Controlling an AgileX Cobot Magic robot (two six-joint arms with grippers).
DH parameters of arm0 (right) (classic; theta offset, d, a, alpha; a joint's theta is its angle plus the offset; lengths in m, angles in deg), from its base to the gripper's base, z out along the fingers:
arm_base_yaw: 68.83 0.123 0 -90
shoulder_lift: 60.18 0 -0.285 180
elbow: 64.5 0 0.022 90
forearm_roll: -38.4 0.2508 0 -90
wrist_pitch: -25.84 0 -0.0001 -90
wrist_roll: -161.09 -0.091 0 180
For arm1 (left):
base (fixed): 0 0 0 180
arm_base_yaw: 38.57 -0.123 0 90
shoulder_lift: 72.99 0 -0.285 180
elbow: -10.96 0 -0.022 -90
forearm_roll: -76.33 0.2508 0 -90
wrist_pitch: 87.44 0 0.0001 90
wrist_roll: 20.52 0.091 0 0
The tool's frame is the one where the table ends.
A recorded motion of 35 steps. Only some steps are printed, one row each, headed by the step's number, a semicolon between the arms.
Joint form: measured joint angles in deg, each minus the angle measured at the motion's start. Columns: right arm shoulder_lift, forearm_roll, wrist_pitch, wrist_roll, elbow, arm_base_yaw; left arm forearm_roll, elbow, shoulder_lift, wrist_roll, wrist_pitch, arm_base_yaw.
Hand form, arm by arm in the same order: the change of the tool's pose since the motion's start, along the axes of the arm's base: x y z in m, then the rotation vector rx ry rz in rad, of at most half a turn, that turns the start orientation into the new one. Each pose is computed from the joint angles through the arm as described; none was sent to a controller.
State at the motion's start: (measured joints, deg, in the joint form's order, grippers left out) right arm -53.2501 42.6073 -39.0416 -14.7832 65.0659 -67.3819; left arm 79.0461 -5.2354 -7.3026 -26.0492 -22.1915 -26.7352
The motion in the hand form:
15: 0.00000 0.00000 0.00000 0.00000 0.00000 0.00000; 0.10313 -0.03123 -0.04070 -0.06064 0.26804 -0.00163
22: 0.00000 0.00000 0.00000 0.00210 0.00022 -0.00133; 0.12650 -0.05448 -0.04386 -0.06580 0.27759 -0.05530
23: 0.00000 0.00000 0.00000 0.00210 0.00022 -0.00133; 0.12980 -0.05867 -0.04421 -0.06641 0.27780 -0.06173
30: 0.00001 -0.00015 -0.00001 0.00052 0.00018 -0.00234; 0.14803 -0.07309 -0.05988 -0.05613 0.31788 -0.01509
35: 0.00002 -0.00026 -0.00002 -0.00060 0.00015 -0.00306; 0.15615 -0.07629 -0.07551 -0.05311 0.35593 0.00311
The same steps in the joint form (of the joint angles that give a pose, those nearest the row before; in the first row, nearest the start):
15: 0.00 0.00 0.00 0.00 0.00 0.00; -6.48 12.18 25.09 -0.12 1.42 0.00
22: 0.00 0.00 0.00 -0.14 0.00 0.00; -7.28 17.72 30.91 -0.12 1.42 3.08
23: 0.00 0.00 0.00 -0.14 0.00 0.00; -7.29 18.62 31.78 -0.35 1.42 3.66
30: 0.00 -0.10 0.00 -0.14 0.00 0.00; -5.55 21.55 36.97 -5.18 1.42 5.61
35: 0.00 -0.18 0.00 -0.14 0.00 0.00; -5.62 21.55 39.61 -6.20 0.94 5.70

